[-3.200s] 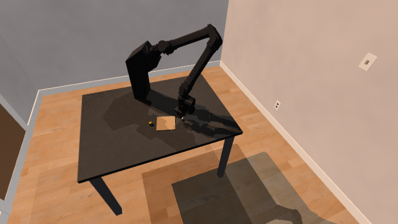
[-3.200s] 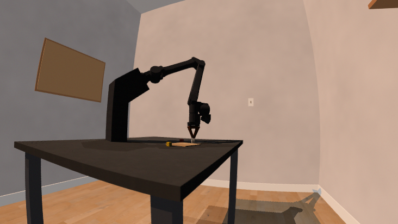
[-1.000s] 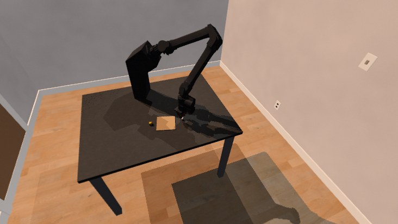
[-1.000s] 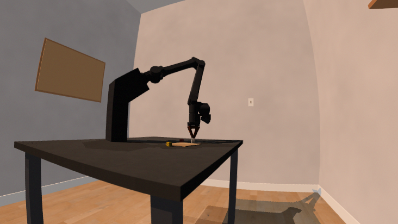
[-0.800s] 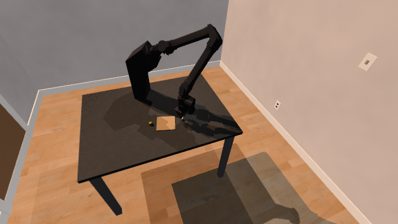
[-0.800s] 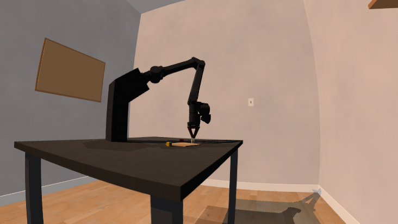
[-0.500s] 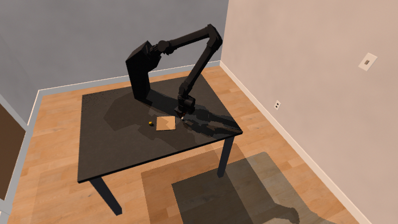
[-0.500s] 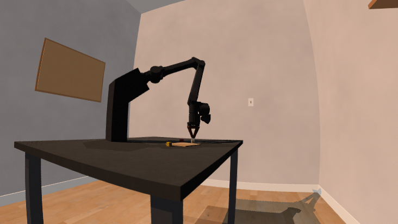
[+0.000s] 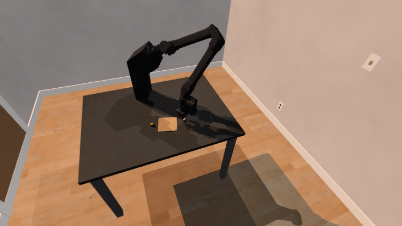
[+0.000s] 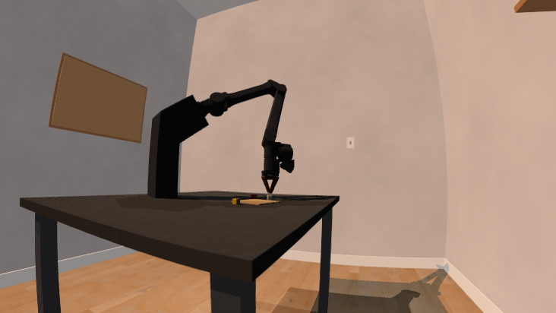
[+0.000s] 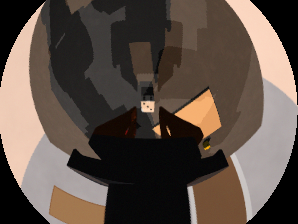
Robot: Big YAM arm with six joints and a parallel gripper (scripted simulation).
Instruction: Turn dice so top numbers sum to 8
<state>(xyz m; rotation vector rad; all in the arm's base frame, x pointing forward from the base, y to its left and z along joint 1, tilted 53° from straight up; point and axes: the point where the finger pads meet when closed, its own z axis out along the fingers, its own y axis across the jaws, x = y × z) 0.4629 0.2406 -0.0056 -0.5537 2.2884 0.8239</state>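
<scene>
Now: the white die 3 cm below my hand. From my hand the other things lie so: yellow die (24 cm to the right, 3 cm below); tan mat (13 cm to the right, 4 cm below, 1 cm ahead); red die (8 cm behind, 3 cm below, 1 cm to the right).
</scene>
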